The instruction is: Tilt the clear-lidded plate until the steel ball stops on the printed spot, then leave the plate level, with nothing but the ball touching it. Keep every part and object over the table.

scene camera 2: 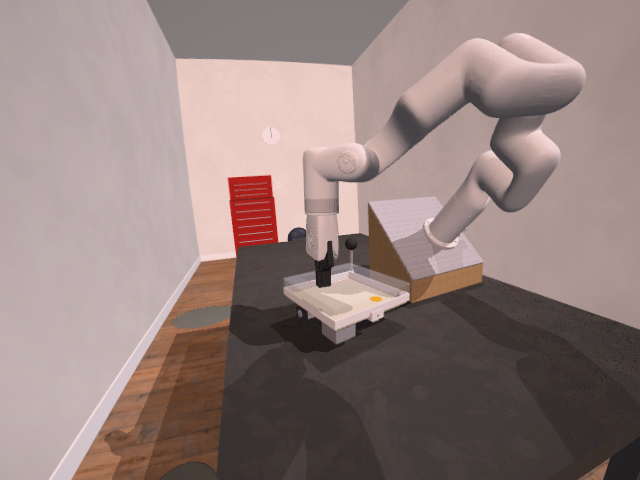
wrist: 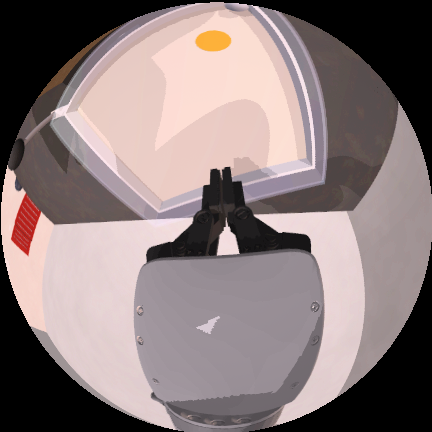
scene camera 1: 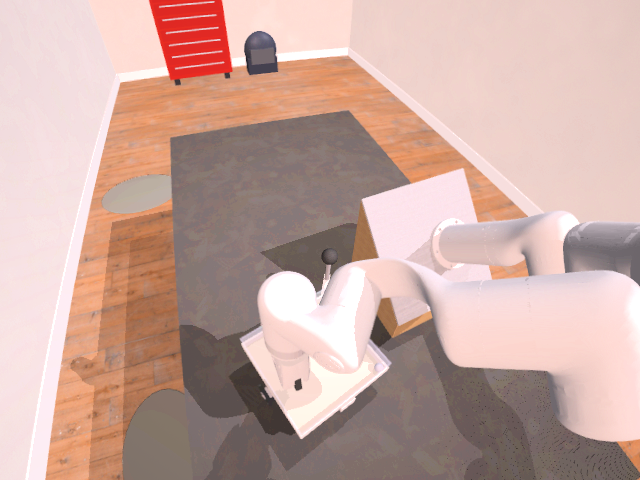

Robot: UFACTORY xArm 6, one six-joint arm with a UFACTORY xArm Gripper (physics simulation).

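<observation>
The clear-lidded plate (scene camera 1: 338,395) (scene camera 2: 309,304) (wrist: 215,85) is a pale square tray with raised walls, standing on a grey base. Whether it is exactly level is hard to tell. The steel ball (scene camera 1: 378,367) (wrist: 237,7) lies in its right corner in scene camera 1 and is cut off at the top edge in the wrist view. The orange printed spot (scene camera 2: 375,298) (wrist: 213,41) is apart from the ball; the arm hides it in scene camera 1. My gripper (scene camera 1: 298,384) (scene camera 2: 323,285) (wrist: 222,179) is shut and empty, pointing down at the plate's left part. Contact with the lid cannot be told.
A rod with a black knob (scene camera 1: 329,256) (scene camera 2: 351,243) (wrist: 16,154) rises beside the plate's back corner. The sloped wooden arm mount (scene camera 1: 416,217) (scene camera 2: 390,253) stands to the right of the plate. The dark table's left edge runs beyond the plate's left corner.
</observation>
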